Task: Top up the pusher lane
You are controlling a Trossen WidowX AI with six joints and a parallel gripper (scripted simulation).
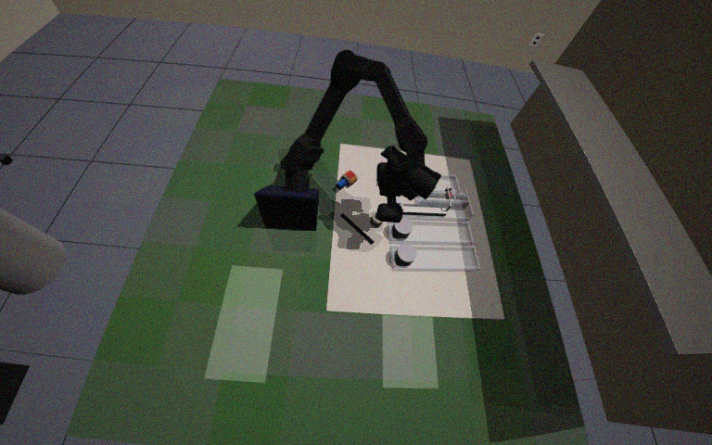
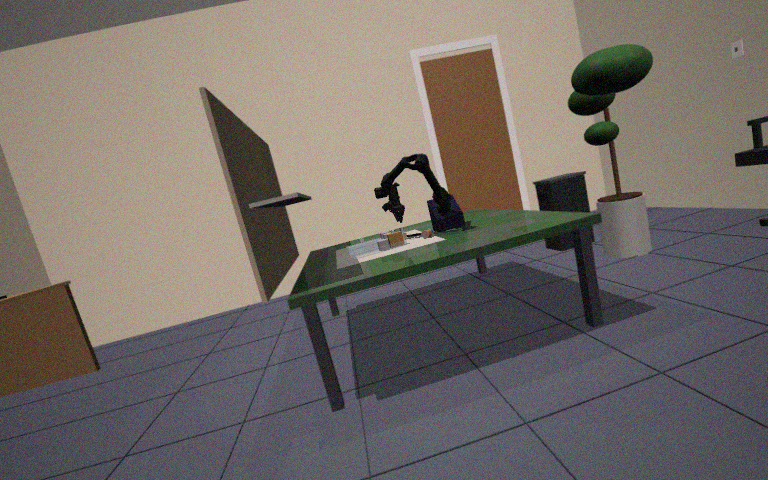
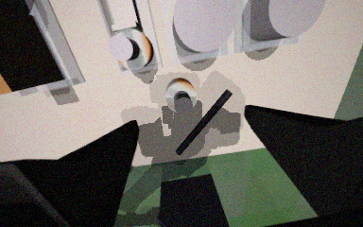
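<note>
My gripper tip is now 100 mm above the black stick, 70 mm past it and 20 mm to the left of it. From my gripper tip the other things lie so: brown box: 170 mm to the left, 80 mm ahead, 60 mm below; red-and-blue jar: 150 mm to the left, 100 mm behind, 80 mm below; sprung lane: 210 mm ahead, 80 mm below, 70 mm to the left.
</note>
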